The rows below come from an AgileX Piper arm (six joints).
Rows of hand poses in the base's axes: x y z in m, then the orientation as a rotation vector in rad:
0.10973 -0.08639 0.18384 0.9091 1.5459 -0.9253
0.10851 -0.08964 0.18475 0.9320 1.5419 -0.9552
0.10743 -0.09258 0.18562 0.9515 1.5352 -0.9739
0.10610 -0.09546 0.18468 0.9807 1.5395 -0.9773
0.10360 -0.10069 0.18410 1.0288 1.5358 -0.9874
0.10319 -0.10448 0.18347 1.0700 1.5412 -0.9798
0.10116 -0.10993 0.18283 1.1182 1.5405 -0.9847
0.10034 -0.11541 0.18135 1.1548 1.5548 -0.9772
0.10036 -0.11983 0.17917 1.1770 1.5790 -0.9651
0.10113 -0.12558 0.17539 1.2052 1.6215 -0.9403
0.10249 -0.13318 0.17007 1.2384 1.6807 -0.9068
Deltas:
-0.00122 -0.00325 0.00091 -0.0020 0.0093 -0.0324
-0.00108 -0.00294 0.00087 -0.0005 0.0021 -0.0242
-0.00133 -0.00288 -0.00094 0.0171 0.0010 -0.0206
-0.00250 -0.00523 -0.00058 0.0206 -0.0035 -0.0378
-0.00041 -0.00379 -0.00063 0.0288 -0.0053 -0.0223
-0.00203 -0.00545 -0.00064 0.0246 -0.0029 -0.0346
-0.00082 -0.00548 -0.00148 0.0312 0.0022 -0.0179
0.00002 -0.00442 -0.00218 0.0303 0.0080 -0.0043
0.00077 -0.00575 -0.00378 0.0485 0.0133 0.0011
0.00136 -0.00760 -0.00532 0.0637 0.0203 0.0044

